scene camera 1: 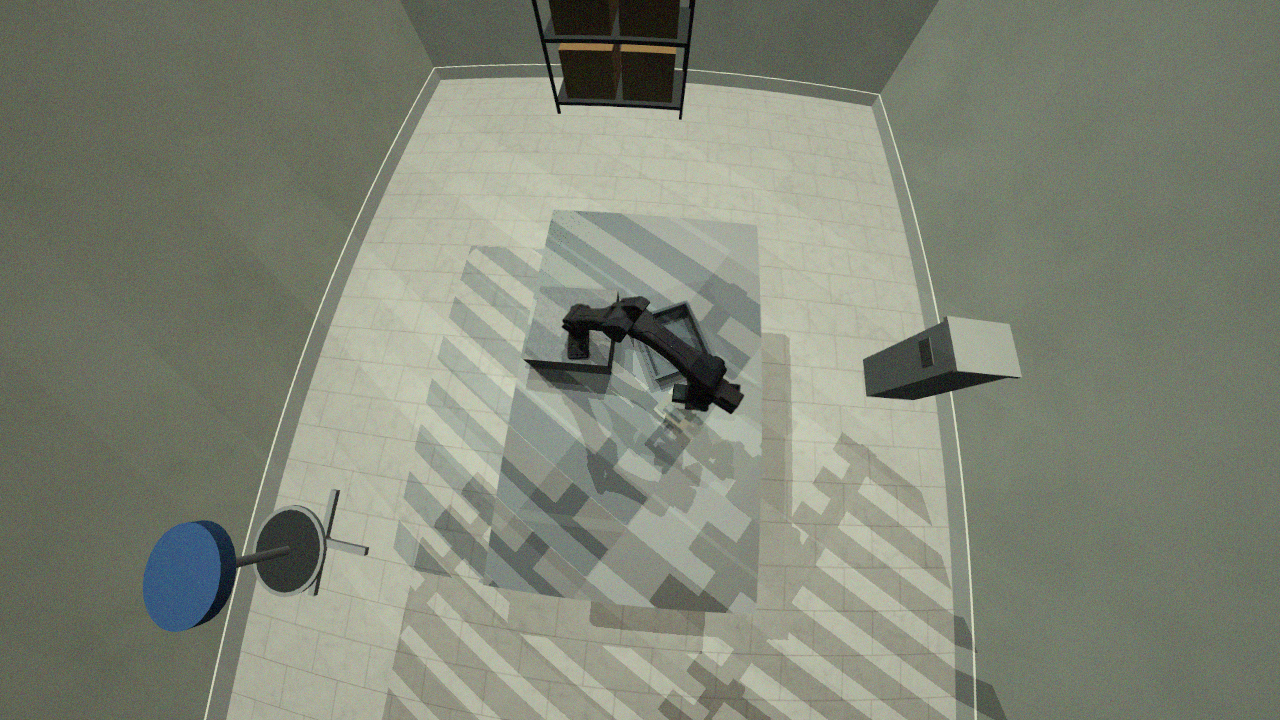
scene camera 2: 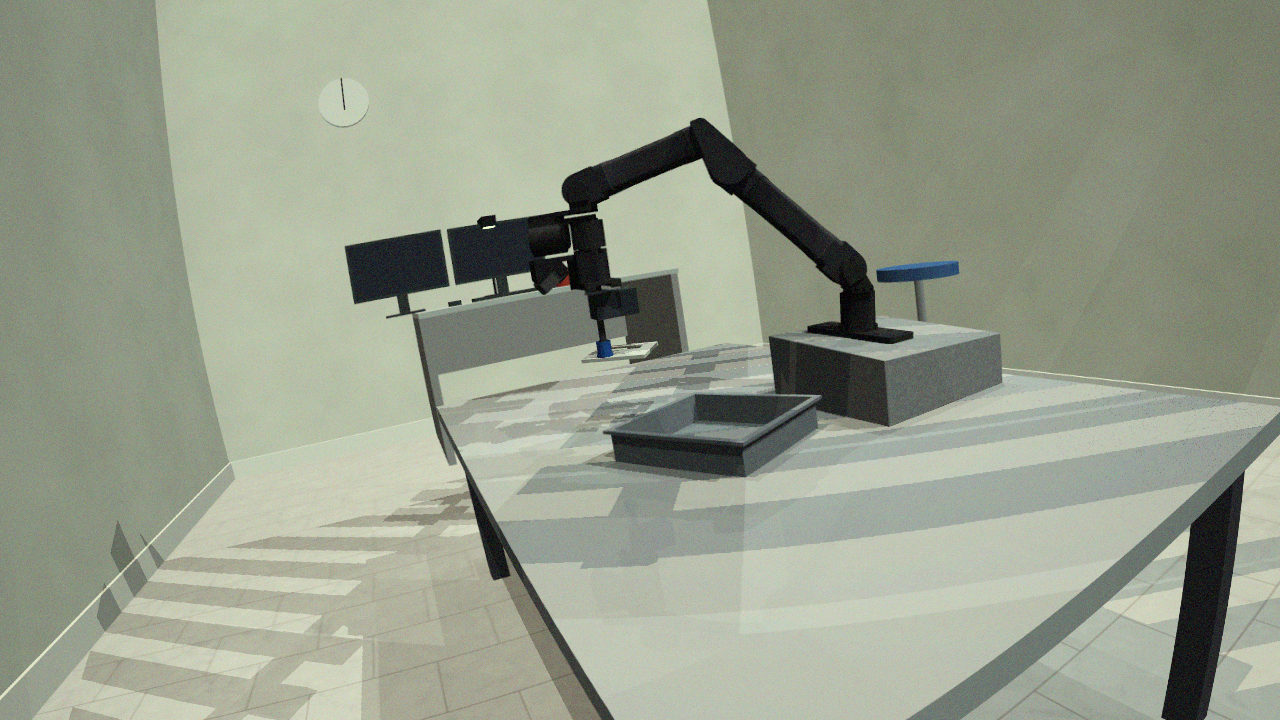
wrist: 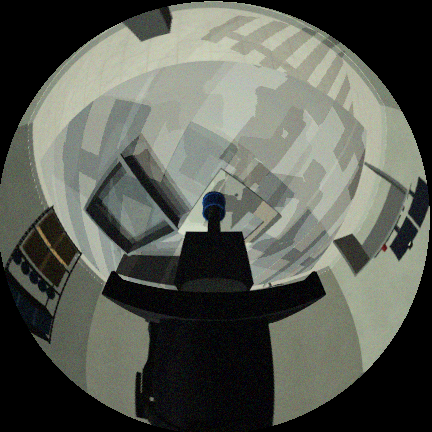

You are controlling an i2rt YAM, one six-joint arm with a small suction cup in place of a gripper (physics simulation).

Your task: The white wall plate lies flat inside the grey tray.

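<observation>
The white wall plate [scene camera 2: 627,352] [wrist: 252,201] hangs flat under my blue suction cup [scene camera 2: 605,347] [wrist: 212,204], lifted clear of the table top. The cup sits on the plate near one edge and holds it. The grey tray [scene camera 2: 716,427] [wrist: 130,201] [scene camera 1: 682,309] stands empty on the table. In the wrist view it lies to the left of the plate, and in scene camera 2 it is nearer the camera and to the right of the cup. The arm reaches over from its grey pedestal [scene camera 2: 886,369].
A grey desk [scene camera 2: 527,326] with two dark monitors [scene camera 2: 397,265] stands beyond the table's far end. A shelf rack [scene camera 1: 543,53] stands at the back wall, a blue stool [scene camera 1: 187,575] at the left, and a grey box [scene camera 1: 970,345] at the right.
</observation>
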